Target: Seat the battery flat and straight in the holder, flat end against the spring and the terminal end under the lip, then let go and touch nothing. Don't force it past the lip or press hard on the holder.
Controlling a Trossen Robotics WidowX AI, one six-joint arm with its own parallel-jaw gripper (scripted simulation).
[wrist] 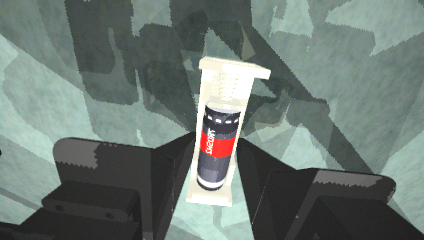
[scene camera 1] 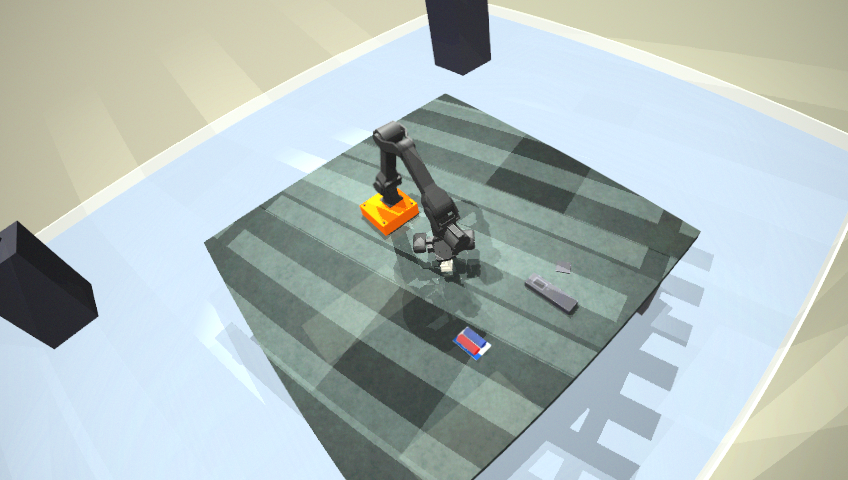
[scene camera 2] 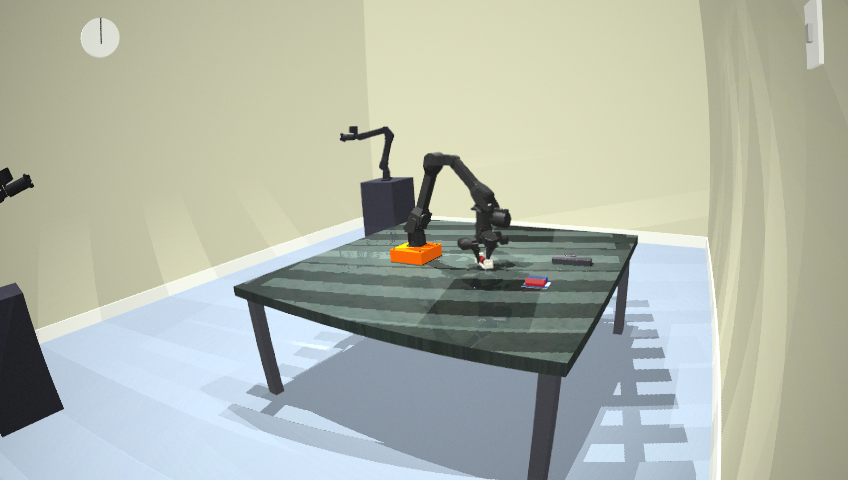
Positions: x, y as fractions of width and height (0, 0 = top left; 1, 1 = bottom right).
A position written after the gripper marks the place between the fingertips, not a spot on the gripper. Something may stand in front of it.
Observation:
In view: the gripper (scene camera 1: 0.53, 0.53) and a dark remote control (scene camera 1: 0.67, 0.63).
The gripper is seen too in the wrist view (wrist: 0.51, 0.59) and in scene camera 2 (scene camera 2: 0.57, 0.55).

